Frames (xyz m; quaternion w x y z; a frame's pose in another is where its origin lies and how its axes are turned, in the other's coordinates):
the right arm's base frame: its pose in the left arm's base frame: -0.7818 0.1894 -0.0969 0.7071 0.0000 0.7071 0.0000
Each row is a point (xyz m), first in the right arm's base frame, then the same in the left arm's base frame.
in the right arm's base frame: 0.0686 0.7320 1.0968
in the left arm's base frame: 0.3150 0.9214 -0.1655
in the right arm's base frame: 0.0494 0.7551 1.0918
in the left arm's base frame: 0.3100 0.9445 -0.1463
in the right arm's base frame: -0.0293 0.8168 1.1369
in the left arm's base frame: 0.3551 1.0062 -0.0676
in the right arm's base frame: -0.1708 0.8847 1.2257
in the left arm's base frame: 0.4439 1.0741 0.0739
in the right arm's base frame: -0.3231 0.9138 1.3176
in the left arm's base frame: 0.5358 1.1032 0.2262
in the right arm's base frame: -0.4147 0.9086 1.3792
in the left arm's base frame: 0.5974 1.0980 0.3178
